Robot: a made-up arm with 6 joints.
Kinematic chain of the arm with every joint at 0, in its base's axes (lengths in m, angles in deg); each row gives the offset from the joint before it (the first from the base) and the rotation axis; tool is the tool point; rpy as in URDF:
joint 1: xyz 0 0 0.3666 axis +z
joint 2: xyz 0 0 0 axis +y
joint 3: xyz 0.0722 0 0.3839 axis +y
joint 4: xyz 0.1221 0 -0.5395 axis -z
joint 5: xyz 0 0 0 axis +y
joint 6: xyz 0.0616 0 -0.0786 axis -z
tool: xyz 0 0 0 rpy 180 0 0
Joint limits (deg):
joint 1: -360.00..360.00
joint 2: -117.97..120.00
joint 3: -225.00..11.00
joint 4: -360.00..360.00
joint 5: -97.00..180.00
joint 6: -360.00..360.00
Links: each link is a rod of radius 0.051 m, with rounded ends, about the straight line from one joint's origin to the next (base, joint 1, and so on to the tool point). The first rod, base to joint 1, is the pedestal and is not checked.
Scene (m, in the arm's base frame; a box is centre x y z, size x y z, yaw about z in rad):
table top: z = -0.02
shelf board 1: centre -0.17 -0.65 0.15 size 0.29 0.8 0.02 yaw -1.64
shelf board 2: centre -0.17 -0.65 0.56 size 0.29 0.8 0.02 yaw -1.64
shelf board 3: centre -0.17 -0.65 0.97 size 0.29 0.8 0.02 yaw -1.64
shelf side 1: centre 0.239 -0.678 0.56 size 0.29 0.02 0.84 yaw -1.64
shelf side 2: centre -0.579 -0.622 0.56 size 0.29 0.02 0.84 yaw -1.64
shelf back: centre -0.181 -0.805 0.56 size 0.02 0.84 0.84 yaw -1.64
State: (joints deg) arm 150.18 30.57 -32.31 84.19 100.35 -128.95
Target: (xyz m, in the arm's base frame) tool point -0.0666 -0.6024 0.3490
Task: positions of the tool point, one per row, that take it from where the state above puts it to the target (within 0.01 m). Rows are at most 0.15 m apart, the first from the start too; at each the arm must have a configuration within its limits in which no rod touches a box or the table.
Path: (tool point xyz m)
1: -0.4302 0.0367 0.1021
2: -0.4598 -0.0603 0.1292
3: -0.4642 -0.1685 0.1593
4: -0.4397 -0.2806 0.1923
5: -0.3853 -0.3883 0.2280
6: -0.3020 -0.4831 0.2662
7: -0.1938 -0.5567 0.3066
8: -0.0666 -0.6024 0.3490

